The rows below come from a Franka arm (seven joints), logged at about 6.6 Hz.
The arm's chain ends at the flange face. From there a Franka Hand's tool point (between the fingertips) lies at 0.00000 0.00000 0.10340 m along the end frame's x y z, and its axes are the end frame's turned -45 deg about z.
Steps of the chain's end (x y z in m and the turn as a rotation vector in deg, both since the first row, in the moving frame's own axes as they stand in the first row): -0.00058 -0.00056 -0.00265 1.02 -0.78 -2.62; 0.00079 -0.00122 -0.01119 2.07 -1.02 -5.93; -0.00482 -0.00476 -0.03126 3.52 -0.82 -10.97; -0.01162 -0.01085 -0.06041 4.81 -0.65 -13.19; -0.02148 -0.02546 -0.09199 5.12 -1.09 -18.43
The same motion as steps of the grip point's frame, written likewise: 0.00024 -0.00311 -0.00268 1.27 0.17 -2.62; 0.00255 -0.00431 -0.01127 2.18 0.74 -5.93; 0.00285 -0.01260 -0.03147 3.07 1.91 -10.97; 0.00391 -0.02339 -0.06078 3.86 2.94 -13.19; 0.00660 -0.04179 -0.09242 4.39 2.85 -18.43
